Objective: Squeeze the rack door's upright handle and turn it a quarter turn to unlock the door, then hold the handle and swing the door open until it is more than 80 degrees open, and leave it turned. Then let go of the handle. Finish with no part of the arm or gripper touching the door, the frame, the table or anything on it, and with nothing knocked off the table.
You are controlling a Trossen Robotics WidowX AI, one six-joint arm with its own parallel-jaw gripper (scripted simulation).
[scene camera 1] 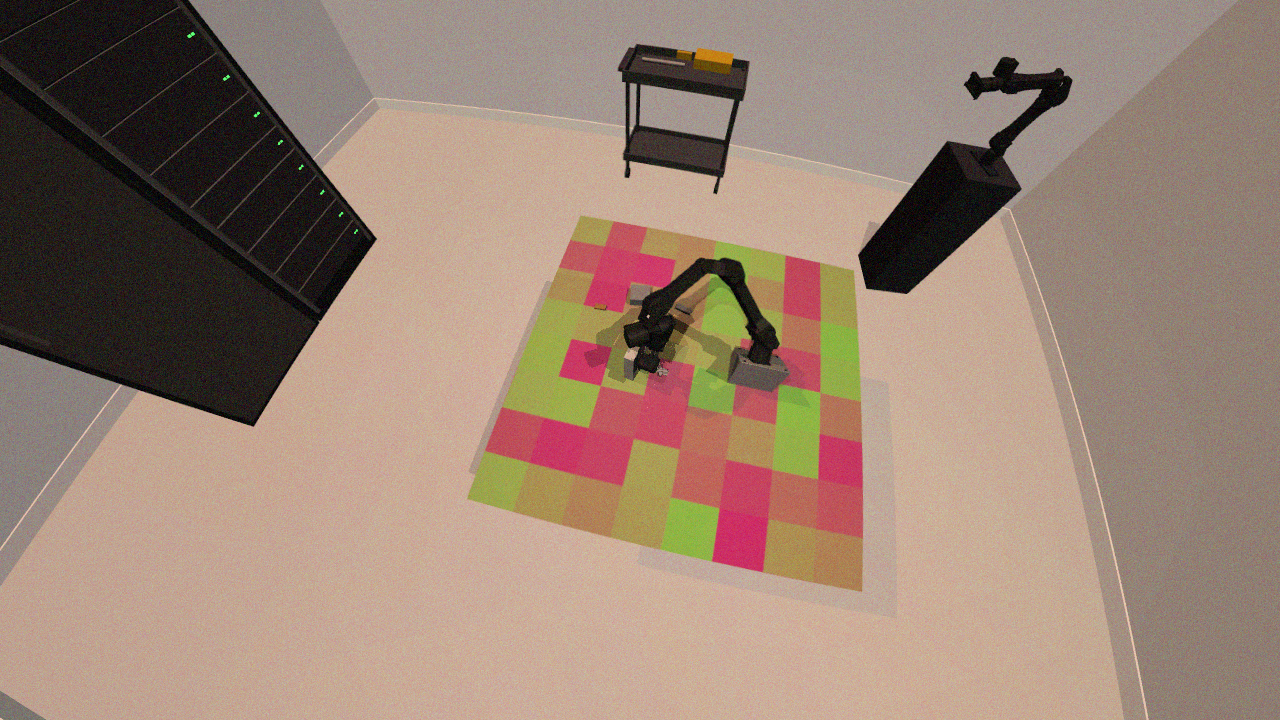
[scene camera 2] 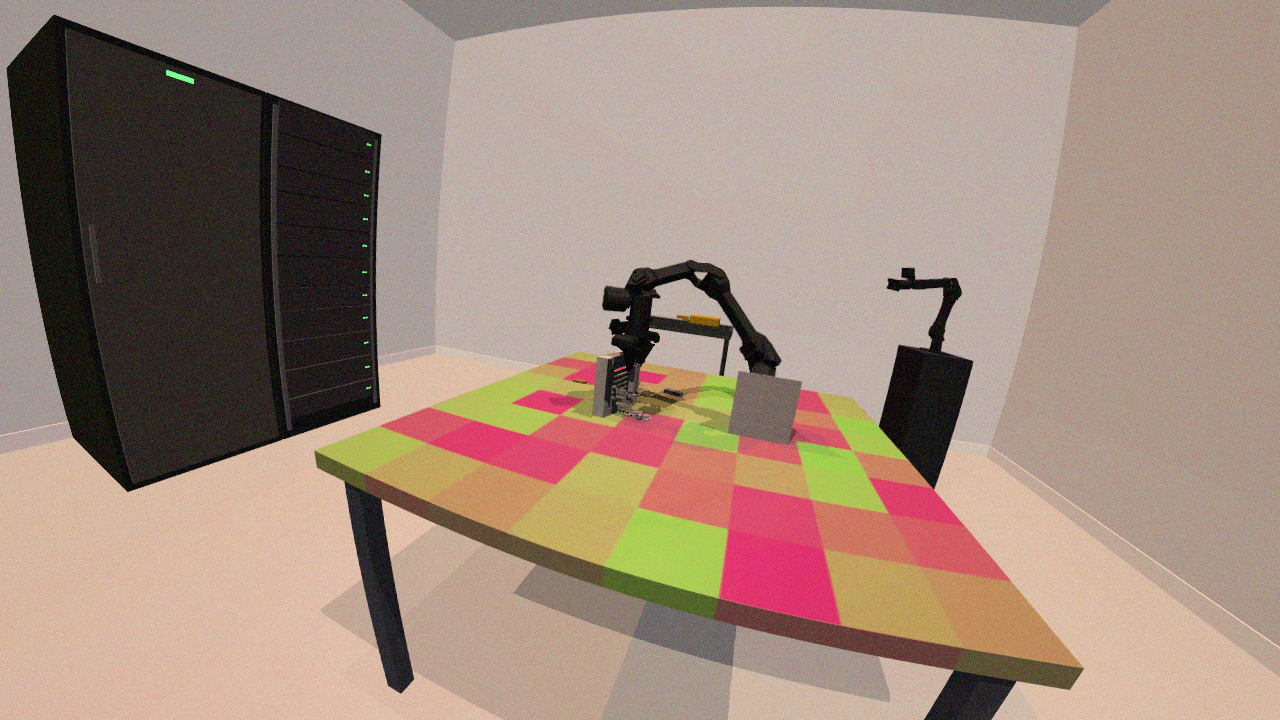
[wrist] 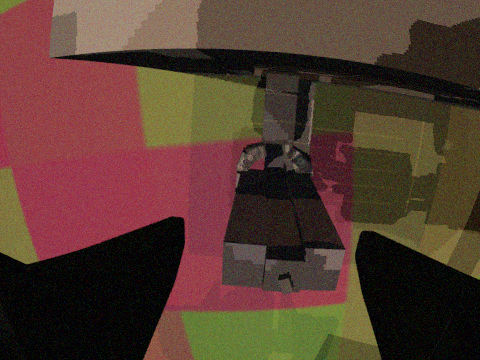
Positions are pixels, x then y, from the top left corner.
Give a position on a grey rack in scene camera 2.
At 604,363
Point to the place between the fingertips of my gripper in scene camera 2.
633,369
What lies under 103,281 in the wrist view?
My gripper.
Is my gripper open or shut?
Open.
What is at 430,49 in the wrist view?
A grey rack.
